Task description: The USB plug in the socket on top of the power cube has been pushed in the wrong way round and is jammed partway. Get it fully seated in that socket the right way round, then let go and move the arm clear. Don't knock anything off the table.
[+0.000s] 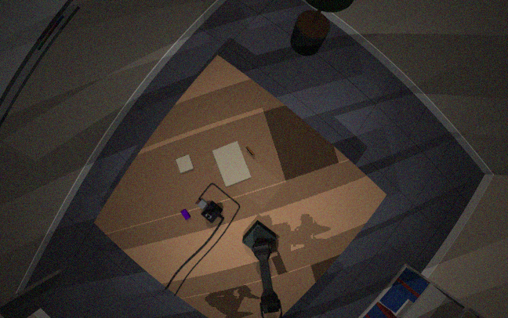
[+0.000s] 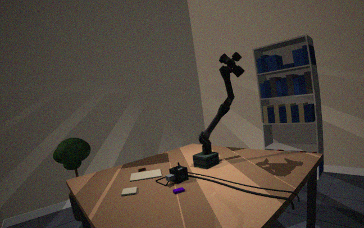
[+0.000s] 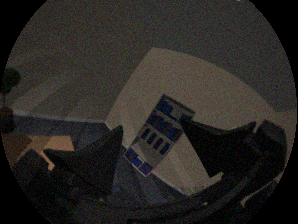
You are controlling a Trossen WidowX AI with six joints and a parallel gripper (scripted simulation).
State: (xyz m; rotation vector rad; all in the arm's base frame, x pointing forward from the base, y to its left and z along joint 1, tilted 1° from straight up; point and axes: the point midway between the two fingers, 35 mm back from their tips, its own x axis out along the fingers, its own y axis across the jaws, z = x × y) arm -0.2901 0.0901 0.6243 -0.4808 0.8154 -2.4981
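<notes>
Now: gripper tip 630 mm short of the USB plug, 50 mm to the left of it and 620 mm above it. From my gripper tip the other things lie so: purple block 740 mm ahead, 50 mm to the left, 700 mm below; small brown piece 630 mm ahead, 450 mm to the right, 700 mm below; white sheet 680 mm ahead, 330 mm to the right, 710 mm below.
</notes>
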